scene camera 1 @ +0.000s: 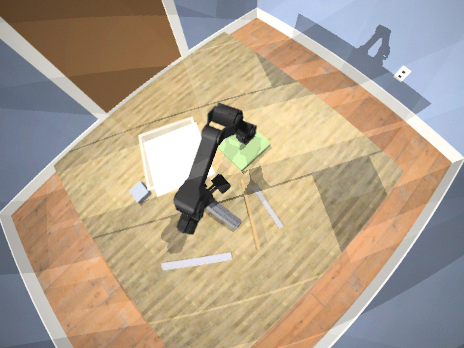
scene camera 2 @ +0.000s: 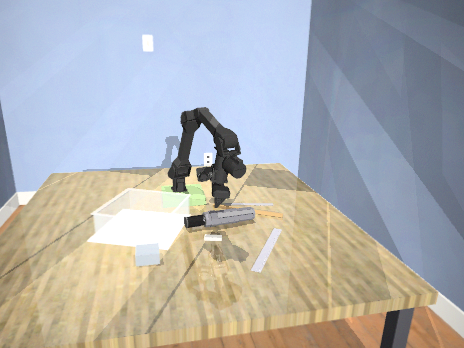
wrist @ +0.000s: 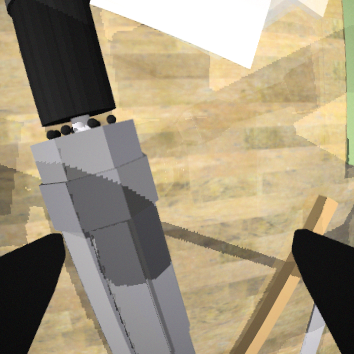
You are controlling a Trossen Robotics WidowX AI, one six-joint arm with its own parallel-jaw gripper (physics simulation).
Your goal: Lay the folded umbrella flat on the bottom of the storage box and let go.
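Frame: origin at the arm's base, x ahead, y left, z up, level; millimetres.
Where they show: gripper, fingertip midpoint: (scene camera 1: 211,195) (scene camera 2: 214,200) (wrist: 179,243); arm's base, link origin: (scene camera 1: 245,136) (scene camera 2: 179,189).
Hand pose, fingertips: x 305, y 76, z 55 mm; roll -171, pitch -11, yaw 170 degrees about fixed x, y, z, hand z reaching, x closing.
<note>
Things, the pixels of their top centre, and the offset from my fingertips.
- folded umbrella, top centre: (wrist: 120,263) (scene camera 2: 220,210) (scene camera 1: 211,204) 26 mm ahead, 16 mm left, 30 mm down
- storage box, top centre: (scene camera 2: 144,203) (scene camera 1: 170,151) 28 mm back, 259 mm right, 9 mm up
- orange stick, top centre: (scene camera 2: 247,209) (scene camera 1: 250,213) 52 mm back, 157 mm left, 76 mm down
- thin silver strip, top centre: (wrist: 309,349) (scene camera 1: 267,206) (scene camera 2: 249,204) 121 mm back, 195 mm left, 86 mm down
- pale strip, top centre: (scene camera 2: 268,247) (scene camera 1: 195,261) 248 mm ahead, 114 mm left, 85 mm down
- grey cube, top centre: (scene camera 2: 147,249) (scene camera 1: 138,191) 198 mm ahead, 279 mm right, 52 mm down
- small white block, top centre: (scene camera 2: 213,236) 133 mm ahead, 45 mm right, 76 mm down
The folded umbrella (scene camera 1: 225,216) (scene camera 2: 230,217) (wrist: 110,210), grey with a black handle, lies on the table, its handle end close to the storage box. The storage box (scene camera 1: 170,155) (scene camera 2: 140,230) (wrist: 200,25) has pale see-through walls and a white bottom, and stands left of the umbrella in scene camera 2. My gripper (scene camera 2: 217,204) (wrist: 179,243) is open and empty, pointing down above the umbrella. In the wrist view the umbrella's grey body passes between the fingers, nearer the left one. The arm hides the handle and the fingertips in scene camera 1.
A green block (scene camera 1: 245,155) (scene camera 2: 197,197) is at the arm's base. An orange stick (scene camera 1: 251,215) (wrist: 280,295) and a thin silver strip (scene camera 1: 269,207) lie beside the umbrella. A pale strip (scene camera 1: 196,261) (scene camera 2: 266,250), a grey cube (scene camera 1: 139,192) (scene camera 2: 147,254) and a small white block (scene camera 2: 213,238) are nearby.
</note>
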